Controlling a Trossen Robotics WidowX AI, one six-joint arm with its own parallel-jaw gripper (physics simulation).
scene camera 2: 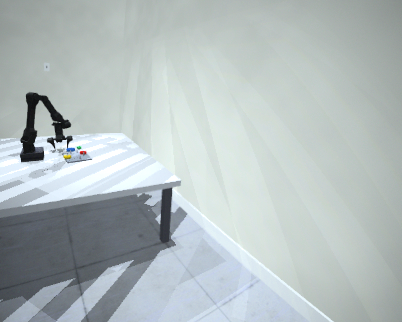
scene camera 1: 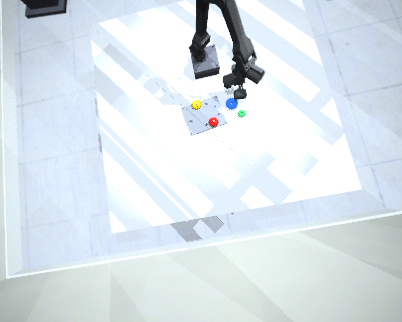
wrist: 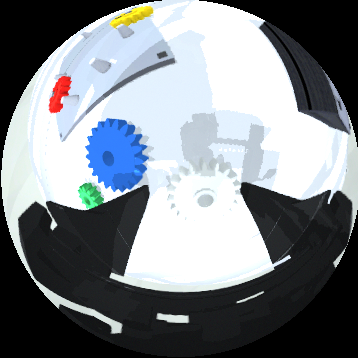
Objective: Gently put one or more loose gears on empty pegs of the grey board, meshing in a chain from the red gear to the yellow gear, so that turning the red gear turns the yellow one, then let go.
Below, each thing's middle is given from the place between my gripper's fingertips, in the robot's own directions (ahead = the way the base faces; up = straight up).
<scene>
Right now my hand is 7 cm short of the blue gear (wrist: 115, 155), 3 cm to the left of it and 1 cm below it. The rest, counted from my hand: grey board (scene camera 1: 200, 117): 19 cm to the right, 13 cm ahead.
</scene>
